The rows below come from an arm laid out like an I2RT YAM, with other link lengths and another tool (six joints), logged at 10 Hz.
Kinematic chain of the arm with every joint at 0, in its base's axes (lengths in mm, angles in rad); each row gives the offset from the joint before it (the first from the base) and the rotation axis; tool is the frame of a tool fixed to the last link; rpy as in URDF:
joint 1: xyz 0 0 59.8 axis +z
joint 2: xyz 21 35.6 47.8 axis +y
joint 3: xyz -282.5 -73.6 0 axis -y
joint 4: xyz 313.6 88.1 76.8 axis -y
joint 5: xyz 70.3 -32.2 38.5 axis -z
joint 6: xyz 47.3 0 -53.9 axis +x
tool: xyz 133 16 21 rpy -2.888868 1.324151 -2.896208
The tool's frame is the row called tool.
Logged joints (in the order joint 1, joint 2, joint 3, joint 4, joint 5, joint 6), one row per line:
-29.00, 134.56, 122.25, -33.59, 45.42, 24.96
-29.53, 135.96, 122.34, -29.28, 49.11, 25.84
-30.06, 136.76, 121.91, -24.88, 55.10, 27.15
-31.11, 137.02, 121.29, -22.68, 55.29, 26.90
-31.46, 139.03, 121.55, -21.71, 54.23, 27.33
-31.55, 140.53, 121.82, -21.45, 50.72, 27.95
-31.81, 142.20, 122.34, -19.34, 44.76, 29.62
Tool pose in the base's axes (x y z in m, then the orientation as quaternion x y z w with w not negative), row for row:
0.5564, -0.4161, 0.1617, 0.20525, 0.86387, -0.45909, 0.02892
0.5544, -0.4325, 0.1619, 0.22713, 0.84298, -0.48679, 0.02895
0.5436, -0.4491, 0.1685, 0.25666, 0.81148, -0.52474, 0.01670
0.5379, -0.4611, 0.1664, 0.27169, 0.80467, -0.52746, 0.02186
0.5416, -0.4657, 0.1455, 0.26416, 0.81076, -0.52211, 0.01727
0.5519, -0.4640, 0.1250, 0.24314, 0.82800, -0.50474, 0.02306
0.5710, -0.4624, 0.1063, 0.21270, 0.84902, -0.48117, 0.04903
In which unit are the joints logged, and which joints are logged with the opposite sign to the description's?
The joints are logged in degrees. Opposite sign: joint 6.
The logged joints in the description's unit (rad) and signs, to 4 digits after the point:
-0.5061, 2.3485, 2.1337, -0.5863, 0.7927, -0.4356
-0.5154, 2.3729, 2.1352, -0.5110, 0.8571, -0.4510
-0.5246, 2.3869, 2.1277, -0.4342, 0.9617, -0.4739
-0.5430, 2.3915, 2.1169, -0.3958, 0.9650, -0.4695
-0.5491, 2.4265, 2.1214, -0.3789, 0.9465, -0.4770
-0.5507, 2.4527, 2.1262, -0.3744, 0.8852, -0.4878
-0.5552, 2.4819, 2.1352, -0.3375, 0.7812, -0.5170

